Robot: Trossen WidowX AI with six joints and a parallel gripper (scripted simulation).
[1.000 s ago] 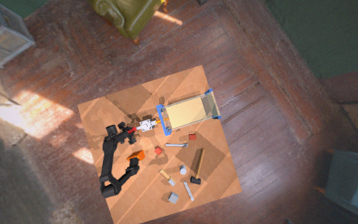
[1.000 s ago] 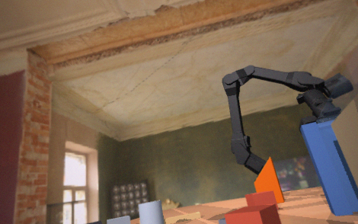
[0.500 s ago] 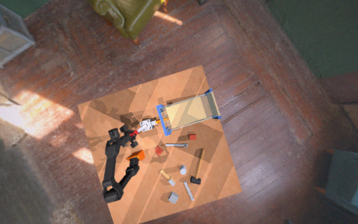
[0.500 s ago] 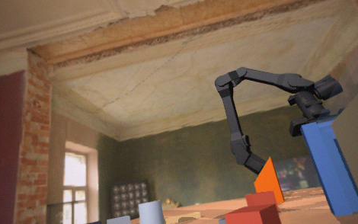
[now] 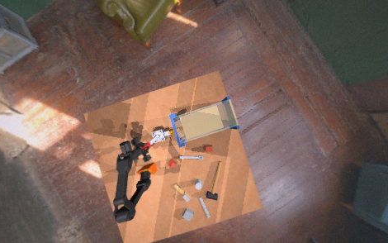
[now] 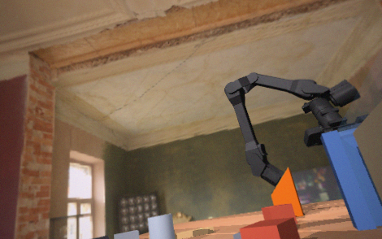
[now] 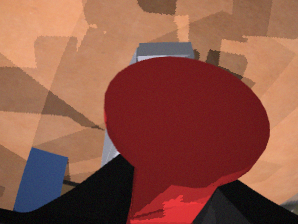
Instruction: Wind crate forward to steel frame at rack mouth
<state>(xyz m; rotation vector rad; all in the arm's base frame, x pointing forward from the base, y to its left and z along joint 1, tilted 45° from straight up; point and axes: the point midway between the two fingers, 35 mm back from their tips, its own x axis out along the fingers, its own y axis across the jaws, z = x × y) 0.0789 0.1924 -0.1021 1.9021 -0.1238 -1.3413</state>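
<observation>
Right now the winch handle is 2 cm ahead of my gripper tip, 1 cm to the left of it and 3 cm below it. Also, from my gripper tip: grey hand winch 5 cm ahead, 4 cm to the left, 10 cm below; red knob 2 cm behind, 1 cm to the right; clear-panelled guard cubby 47 cm ahead, 7 cm to the left, 2 cm below.
</observation>
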